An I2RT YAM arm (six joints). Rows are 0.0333 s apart.
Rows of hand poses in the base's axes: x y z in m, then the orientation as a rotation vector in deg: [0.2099 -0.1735 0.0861 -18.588 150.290 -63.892]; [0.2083 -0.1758 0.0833 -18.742 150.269 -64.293]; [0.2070 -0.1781 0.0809 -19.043 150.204 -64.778]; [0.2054 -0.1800 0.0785 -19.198 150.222 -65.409]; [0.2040 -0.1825 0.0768 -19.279 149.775 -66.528]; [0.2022 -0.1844 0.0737 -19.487 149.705 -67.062]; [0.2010 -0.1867 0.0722 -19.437 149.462 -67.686]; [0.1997 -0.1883 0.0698 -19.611 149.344 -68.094]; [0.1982 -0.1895 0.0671 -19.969 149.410 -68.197]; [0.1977 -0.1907 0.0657 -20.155 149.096 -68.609]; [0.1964 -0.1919 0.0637 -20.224 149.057 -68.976]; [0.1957 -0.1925 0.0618 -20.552 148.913 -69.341]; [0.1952 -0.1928 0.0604 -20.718 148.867 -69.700]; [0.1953 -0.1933 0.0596 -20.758 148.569 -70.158]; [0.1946 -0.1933 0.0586 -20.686 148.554 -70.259]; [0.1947 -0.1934 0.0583 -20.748 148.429 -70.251]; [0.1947 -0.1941 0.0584 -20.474 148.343 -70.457]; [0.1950 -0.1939 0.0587 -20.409 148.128 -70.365]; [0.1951 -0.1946 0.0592 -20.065 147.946 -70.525]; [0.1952 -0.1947 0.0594 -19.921 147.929 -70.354]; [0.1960 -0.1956 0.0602 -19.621 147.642 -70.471]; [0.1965 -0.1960 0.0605 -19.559 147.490 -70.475]
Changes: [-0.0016 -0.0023 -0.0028 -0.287 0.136 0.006]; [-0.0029 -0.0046 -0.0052 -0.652 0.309 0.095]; [-0.0045 -0.0065 -0.0076 -1.083 0.539 0.031]; [-0.0059 -0.0090 -0.0093 -1.912 0.474 -0.007]; [-0.0077 -0.0109 -0.0124 -2.300 0.628 0.016]; [-0.0089 -0.0132 -0.0139 -2.751 0.568 -0.065]; [-0.0102 -0.0148 -0.0163 -3.060 0.639 -0.015]; [-0.0117 -0.0160 -0.0190 -3.153 0.852 0.142]; [-0.0122 -0.0172 -0.0204 -3.502 0.765 0.276]; [-0.0135 -0.0184 -0.0224 -3.758 0.856 0.243]; [-0.0142 -0.0190 -0.0243 -4.060 0.954 0.401]; [-0.0147 -0.0193 -0.0257 -4.322 1.074 0.428]; [-0.0146 -0.0198 -0.0265 -4.683 0.964 0.458]; [-0.0153 -0.0198 -0.0275 -4.745 0.953 0.397]; [-0.0152 -0.0199 -0.0278 -4.771 0.868 0.485]; [-0.0152 -0.0206 -0.0277 -4.894 0.752 0.310]; [-0.0149 -0.0204 -0.0274 -4.869 0.523 0.380]; [-0.0148 -0.0211 -0.0269 -4.974 0.289 0.214]; [-0.0147 -0.0212 -0.0267 -4.850 0.174 0.179]; [-0.0139 -0.0221 -0.0259 -4.952 -0.144 0.089]; [-0.0134 -0.0225 -0.0256 -4.978 -0.293 0.111]
